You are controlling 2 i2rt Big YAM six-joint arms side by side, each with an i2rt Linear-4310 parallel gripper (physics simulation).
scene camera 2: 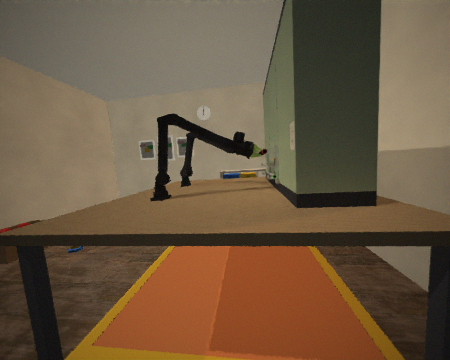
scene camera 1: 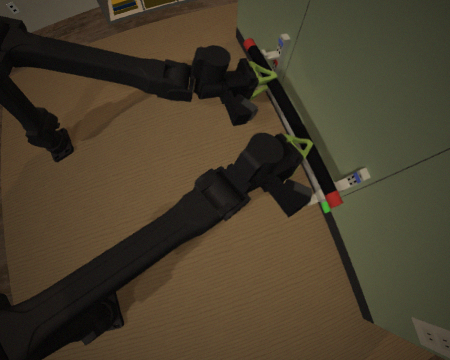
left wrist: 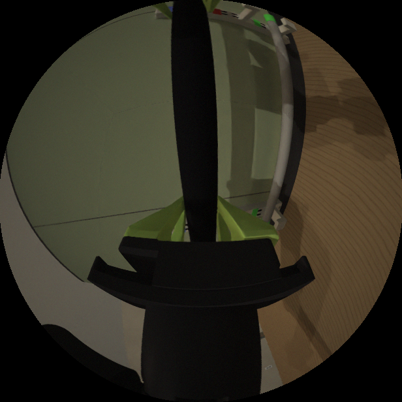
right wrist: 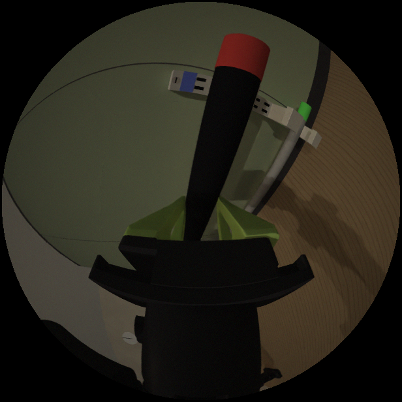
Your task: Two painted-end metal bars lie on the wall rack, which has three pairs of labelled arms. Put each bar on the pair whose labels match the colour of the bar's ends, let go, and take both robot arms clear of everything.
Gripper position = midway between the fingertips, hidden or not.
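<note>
Left gripper (scene camera 1: 273,79), black bar (scene camera 1: 320,171), dark skirting (scene camera 1: 330,221). A dark skirting (scene camera 2: 367,198). Grey bar (left wrist: 284,66); left wrist view also shows the left gripper (left wrist: 200,200). Right gripper (right wrist: 200,200).
</note>
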